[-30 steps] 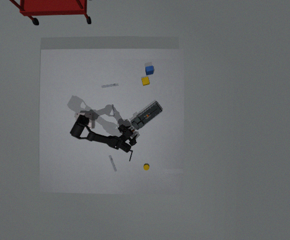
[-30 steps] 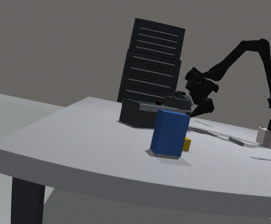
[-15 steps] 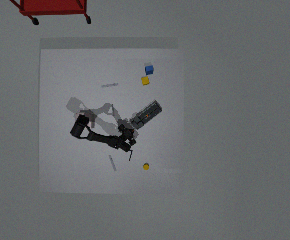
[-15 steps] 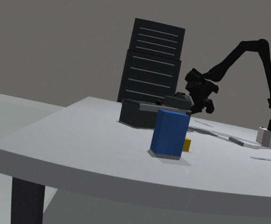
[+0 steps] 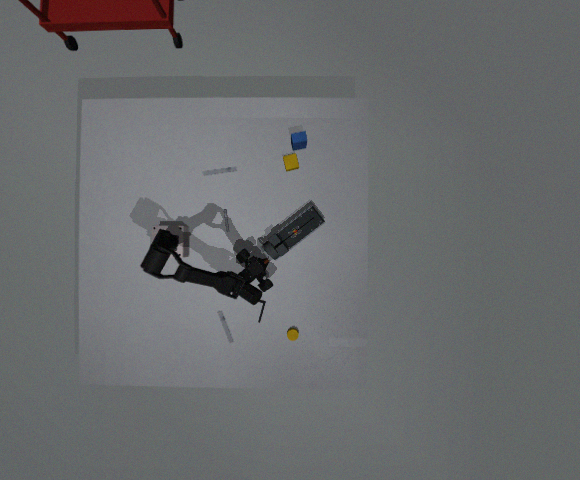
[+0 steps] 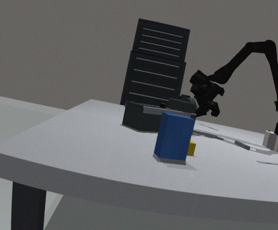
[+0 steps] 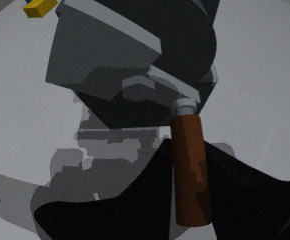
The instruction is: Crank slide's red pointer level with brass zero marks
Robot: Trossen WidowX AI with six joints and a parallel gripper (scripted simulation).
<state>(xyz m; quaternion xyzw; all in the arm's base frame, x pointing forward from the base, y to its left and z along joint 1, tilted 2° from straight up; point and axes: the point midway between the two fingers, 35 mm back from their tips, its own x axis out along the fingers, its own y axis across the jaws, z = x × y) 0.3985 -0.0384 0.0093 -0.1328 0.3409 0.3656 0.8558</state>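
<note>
Right now my gripper tip is 2 cm below the brown crank handle, 1 cm to the left of it and 1 cm past it. Also, from my gripper tip: red pointer (14 cm to the left, 10 cm ahead, 4 cm above); then black hex key (21 cm to the right, 4 cm below); then yellow block (44 cm to the left, 4 cm ahead, 3 cm below).
</note>
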